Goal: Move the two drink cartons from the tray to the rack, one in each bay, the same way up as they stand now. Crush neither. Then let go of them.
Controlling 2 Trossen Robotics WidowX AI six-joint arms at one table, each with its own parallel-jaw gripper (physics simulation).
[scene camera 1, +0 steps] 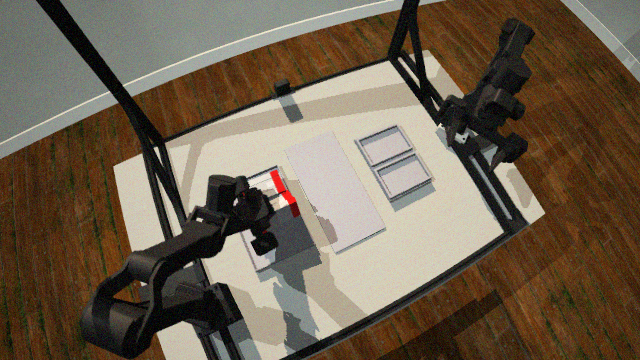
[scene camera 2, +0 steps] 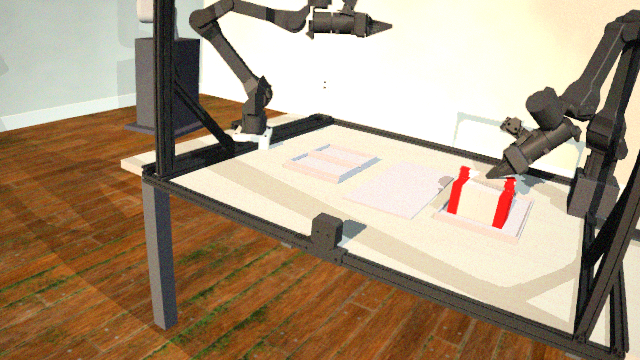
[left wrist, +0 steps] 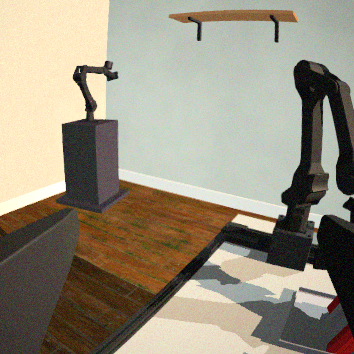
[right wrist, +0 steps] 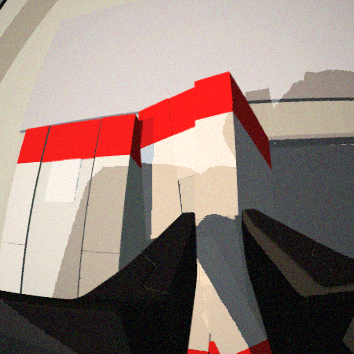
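Seen in the pictures: left gripper, fingertip midpoint: (scene camera 1: 470, 159) (scene camera 2: 390, 25) (left wrist: 203, 225); right gripper, fingertip midpoint: (scene camera 1: 273, 209) (scene camera 2: 486, 176) (right wrist: 218, 222); left arm's base, link origin: (scene camera 2: 253, 131); right arm's base, link origin: (scene camera 1: 207, 310) (scene camera 2: 597, 177) (left wrist: 294, 225).
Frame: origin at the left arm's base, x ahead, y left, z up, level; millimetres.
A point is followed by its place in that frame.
Observation:
Two white drink cartons with red ends are at the grey tray (scene camera 1: 255, 261) {y -290, x 700, z -30 mm} (scene camera 2: 461, 222) {y -431, x 488, z -24 mm} on the left of the table. My right gripper (scene camera 1: 262, 218) (right wrist: 218, 222) {y -317, x 567, z 39 mm} reaches down over the tray and is shut on the near carton (scene camera 1: 293, 204) {y -281, x 528, z 38 mm} (right wrist: 197, 151) {y -308, x 540, z 40 mm}, fingers on its two sides. This carton's end stands a little higher than that of the other carton (scene camera 1: 277, 180) {y -353, x 497, z 38 mm} (right wrist: 70, 197) {y -362, x 526, z 38 mm} beside it. The two-bay rack (scene camera 1: 373, 165) {y -166, x 287, z -18 mm} (scene camera 2: 326, 173) {y -234, x 212, z -20 mm} lies empty on the right. My left gripper (scene camera 1: 454, 123) (scene camera 2: 383, 26) {y -2, x 350, z 327 mm} (left wrist: 203, 225) {y -2, x 350, z 327 mm} is open and empty, high over the table's edge.
A flat pale mat (scene camera 1: 334, 189) {y -224, x 410, z -32 mm} (scene camera 2: 401, 189) {y -263, x 390, z -32 mm} lies between tray and rack. A small black camera block (scene camera 1: 282, 86) {y -539, x 221, z 13 mm} (scene camera 2: 326, 232) {y -561, x 212, z -1 mm} sits on the table's frame. Black frame posts stand at the table's corners.

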